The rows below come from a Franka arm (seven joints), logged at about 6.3 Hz.
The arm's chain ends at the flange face. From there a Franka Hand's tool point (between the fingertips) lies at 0.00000 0.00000 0.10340 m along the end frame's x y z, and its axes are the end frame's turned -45 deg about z.
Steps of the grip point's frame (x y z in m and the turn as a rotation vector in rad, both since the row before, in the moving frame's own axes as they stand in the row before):
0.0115, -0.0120, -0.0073, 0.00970, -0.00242, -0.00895
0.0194, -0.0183, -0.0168, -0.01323, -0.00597, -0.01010
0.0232, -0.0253, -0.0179, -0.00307, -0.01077, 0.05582
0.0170, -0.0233, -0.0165, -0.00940, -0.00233, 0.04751
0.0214, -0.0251, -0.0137, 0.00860, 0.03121, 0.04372
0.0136, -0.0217, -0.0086, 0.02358, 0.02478, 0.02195
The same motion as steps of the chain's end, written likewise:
0.0005, -0.0161, -0.0073, 0.00515, -0.00857, -0.00895
0.0002, -0.0281, -0.0168, -0.01358, 0.00513, -0.01010
-0.0009, -0.0353, -0.0179, -0.00979, -0.00544, 0.05582
-0.0050, -0.0294, -0.0165, -0.00829, 0.00500, 0.04751
-0.0043, -0.0300, -0.0136, 0.02815, 0.01599, 0.04372
-0.0059, -0.0214, -0.0085, 0.03420, 0.00085, 0.02195

